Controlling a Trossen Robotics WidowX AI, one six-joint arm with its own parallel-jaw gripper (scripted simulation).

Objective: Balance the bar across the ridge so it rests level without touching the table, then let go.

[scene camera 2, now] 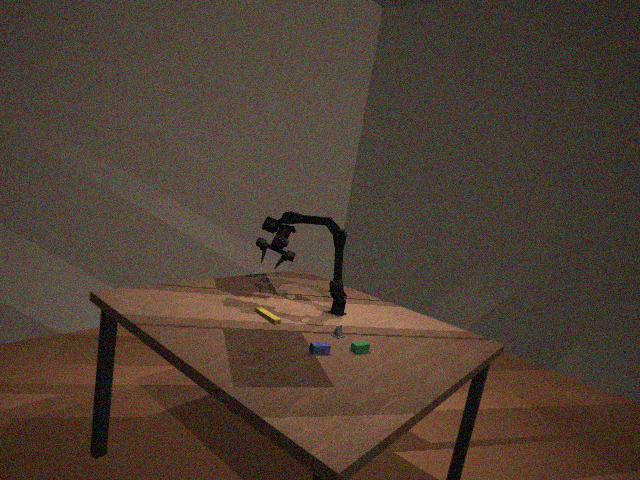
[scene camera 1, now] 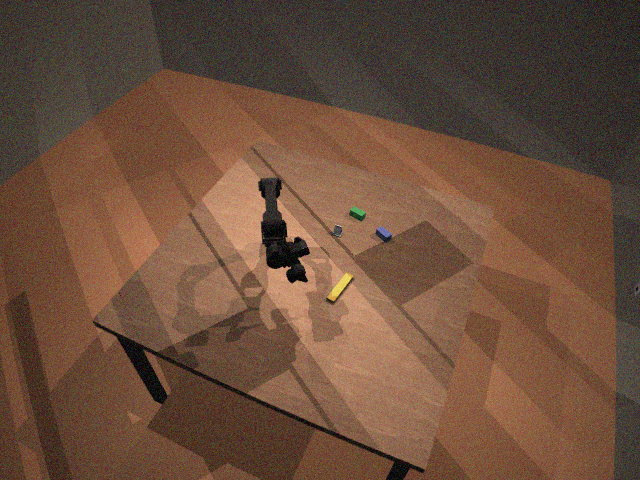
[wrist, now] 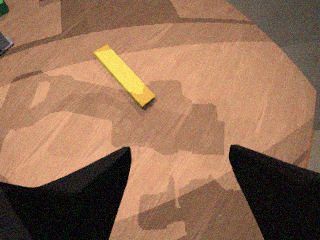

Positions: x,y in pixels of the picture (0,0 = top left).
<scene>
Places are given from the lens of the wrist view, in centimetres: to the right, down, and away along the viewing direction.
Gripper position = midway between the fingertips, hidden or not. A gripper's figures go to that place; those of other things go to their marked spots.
gripper (wrist: 181,153): 1, 2, 9
yellow bar (wrist: 120,71): -8, -9, 28
</scene>
